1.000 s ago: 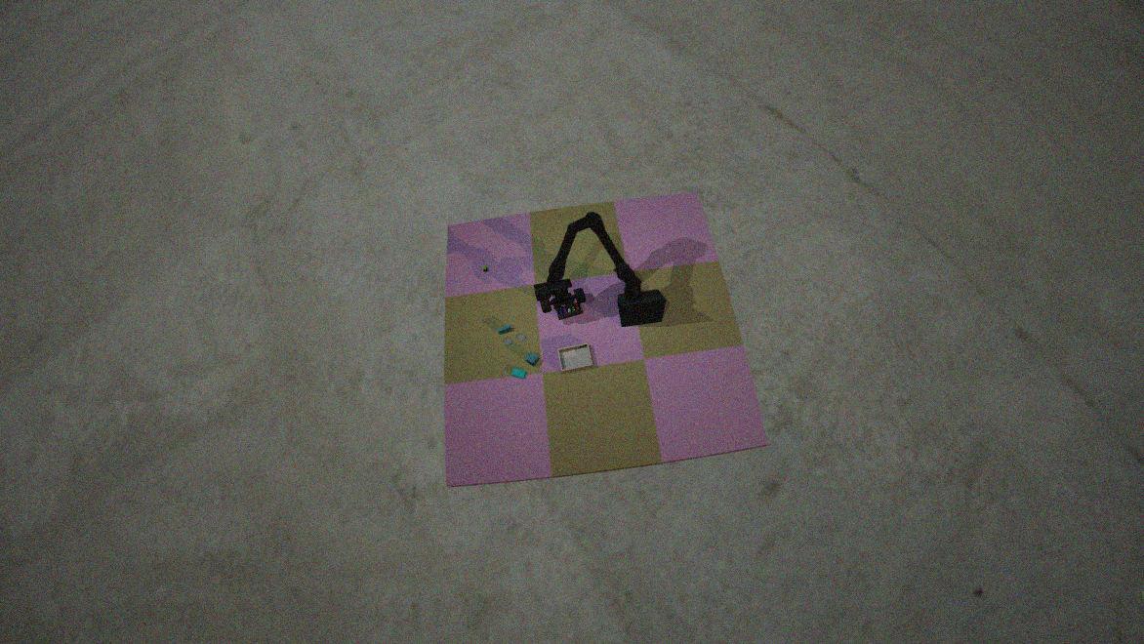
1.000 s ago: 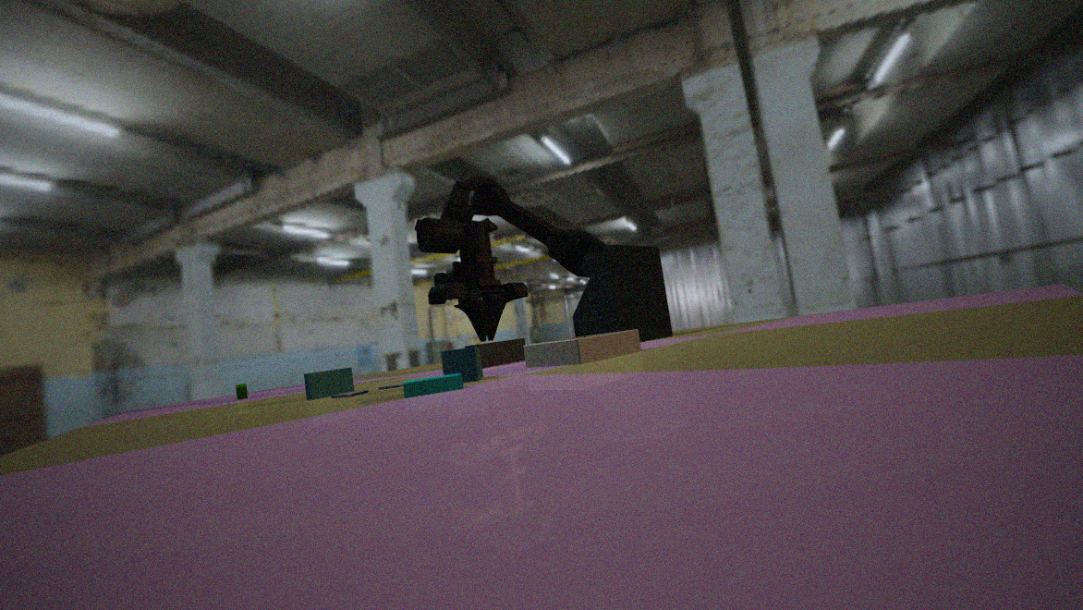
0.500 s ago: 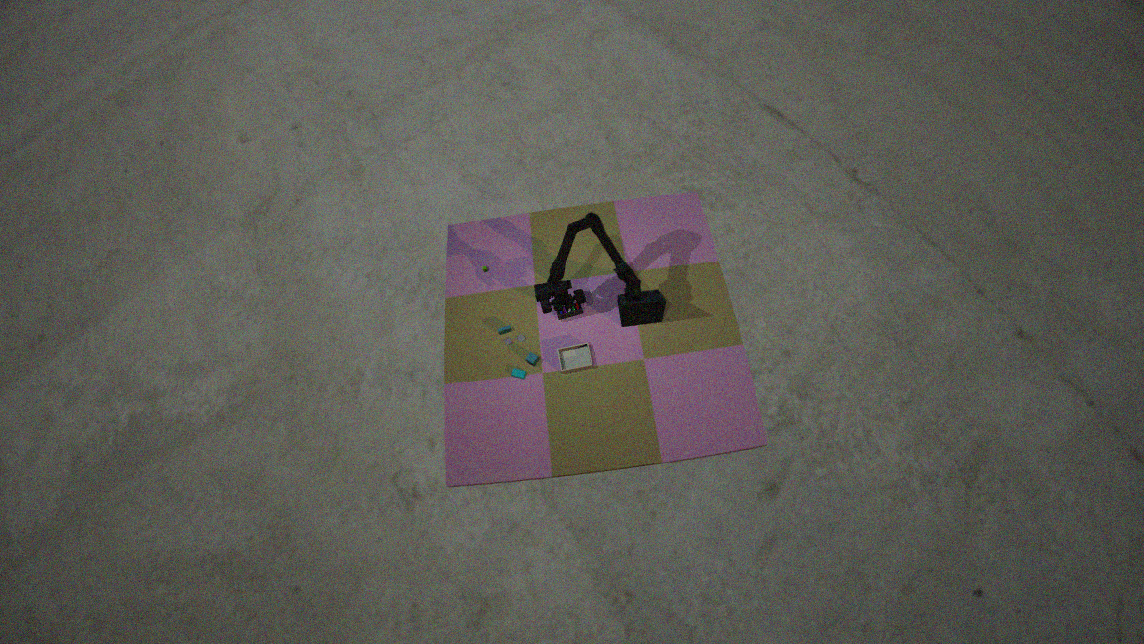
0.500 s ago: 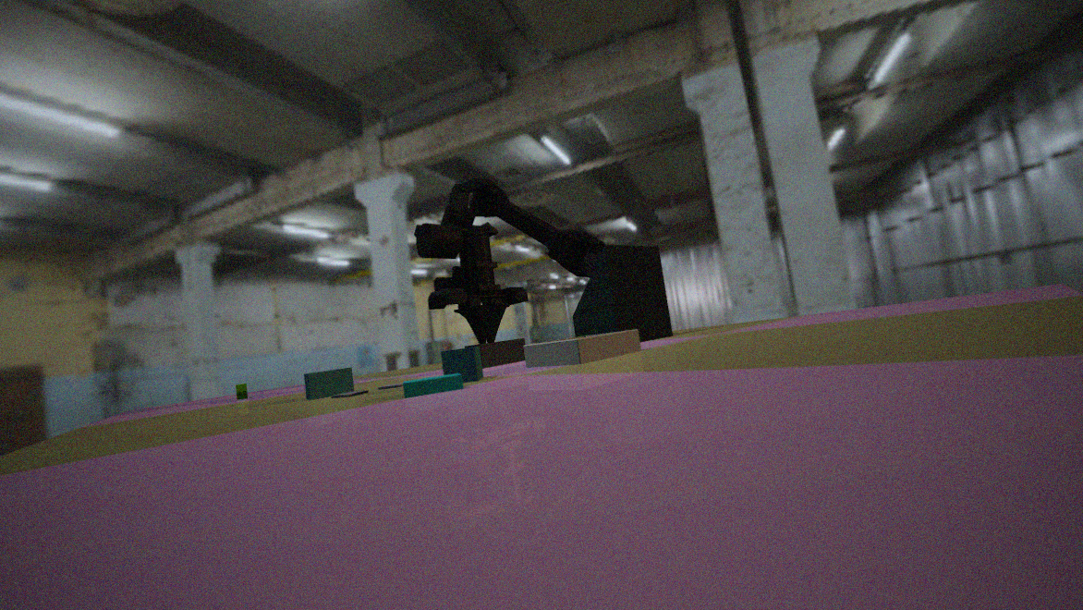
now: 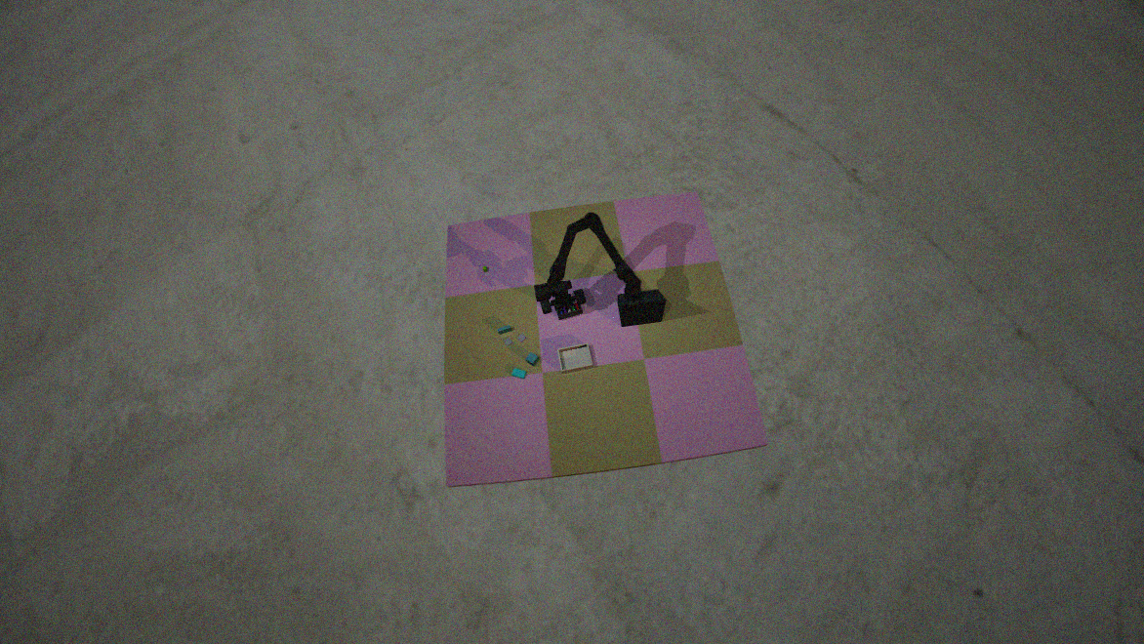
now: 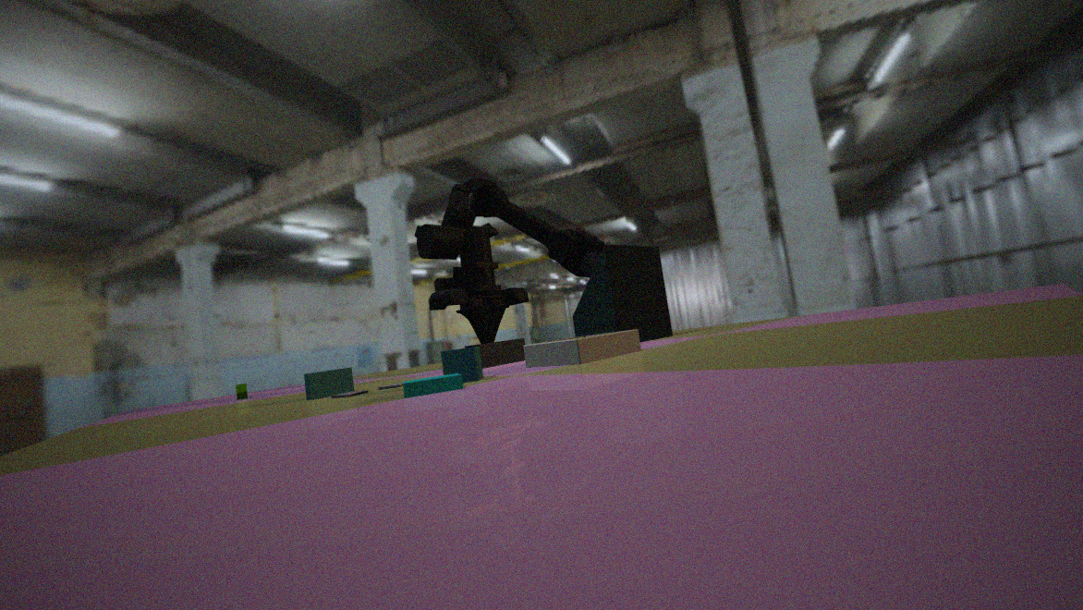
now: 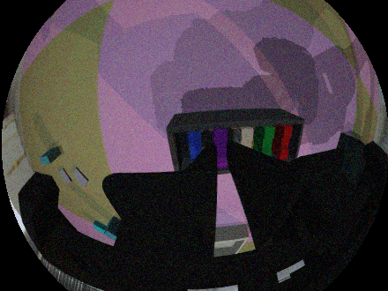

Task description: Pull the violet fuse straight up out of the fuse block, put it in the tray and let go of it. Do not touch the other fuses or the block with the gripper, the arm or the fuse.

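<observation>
Right now the pale tray is 220 mm to the left of my gripper tip, 40 mm behind it and 30 mm below it.
</observation>
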